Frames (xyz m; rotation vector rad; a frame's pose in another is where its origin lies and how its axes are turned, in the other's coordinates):
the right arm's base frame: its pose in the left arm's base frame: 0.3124 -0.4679 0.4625 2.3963 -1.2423 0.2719
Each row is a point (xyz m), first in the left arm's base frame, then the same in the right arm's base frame.
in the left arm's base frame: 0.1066 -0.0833 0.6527
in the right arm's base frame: -0.3321 0.0249 -0.3399
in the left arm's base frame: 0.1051 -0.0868 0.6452
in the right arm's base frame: -0.3331 0.0258 -0.3316
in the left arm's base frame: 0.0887 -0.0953 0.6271
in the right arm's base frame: -0.3429 0.0384 -0.3113
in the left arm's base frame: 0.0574 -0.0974 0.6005
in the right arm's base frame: -0.3691 0.0576 -0.2860
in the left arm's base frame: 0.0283 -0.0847 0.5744
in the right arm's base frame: -0.4047 0.0675 -0.2679
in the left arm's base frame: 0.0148 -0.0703 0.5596
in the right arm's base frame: -0.4284 0.0670 -0.2610
